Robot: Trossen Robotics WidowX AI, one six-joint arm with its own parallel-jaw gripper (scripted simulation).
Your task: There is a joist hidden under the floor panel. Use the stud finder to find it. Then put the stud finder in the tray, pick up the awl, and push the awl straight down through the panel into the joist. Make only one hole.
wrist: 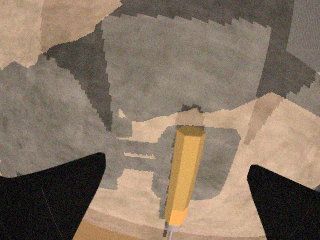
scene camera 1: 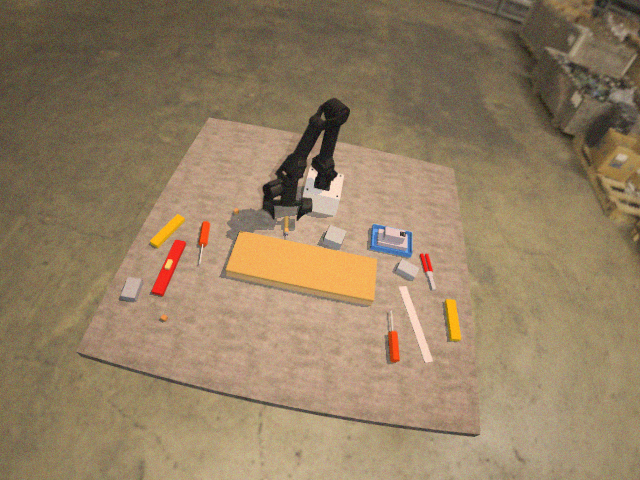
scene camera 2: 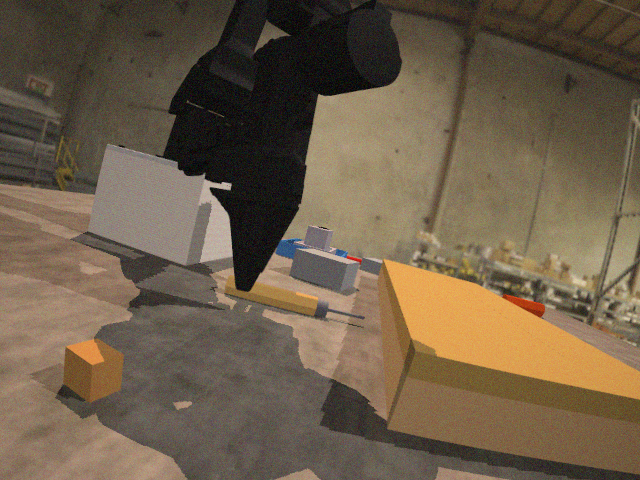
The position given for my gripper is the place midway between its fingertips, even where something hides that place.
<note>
My gripper (scene camera 2: 251, 280) is open, holding nothing. Also in view: an awl (scene camera 2: 262, 293) and an orange cube (scene camera 2: 92, 369).
My gripper is seen too in the wrist view (wrist: 180, 168).
</note>
